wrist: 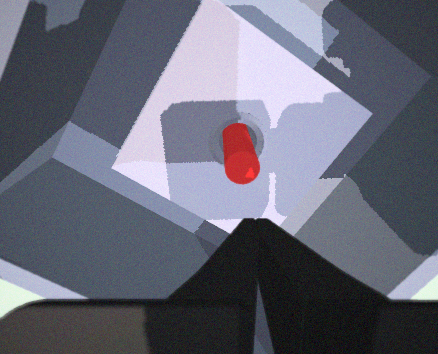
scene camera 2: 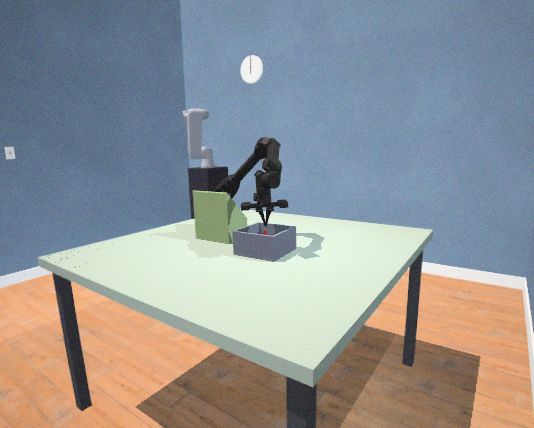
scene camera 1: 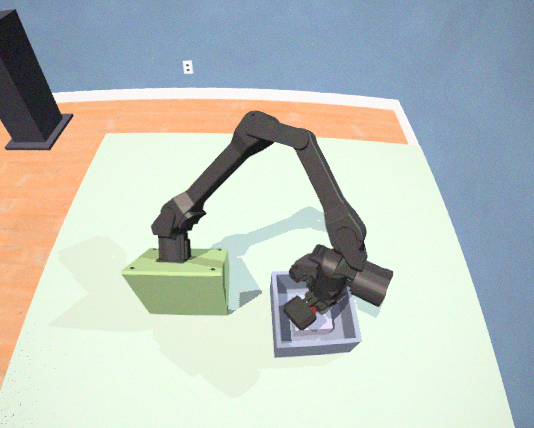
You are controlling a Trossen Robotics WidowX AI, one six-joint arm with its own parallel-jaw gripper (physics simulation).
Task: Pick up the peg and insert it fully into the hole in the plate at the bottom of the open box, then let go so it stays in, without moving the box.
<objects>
A grey-blue box shows in the wrist view [83, 230], in scene camera 2 and in scene camera 1. One and the same spot on the grey-blue box: [scene camera 2: 249, 241] is [scene camera 1: 311, 349].
</objects>
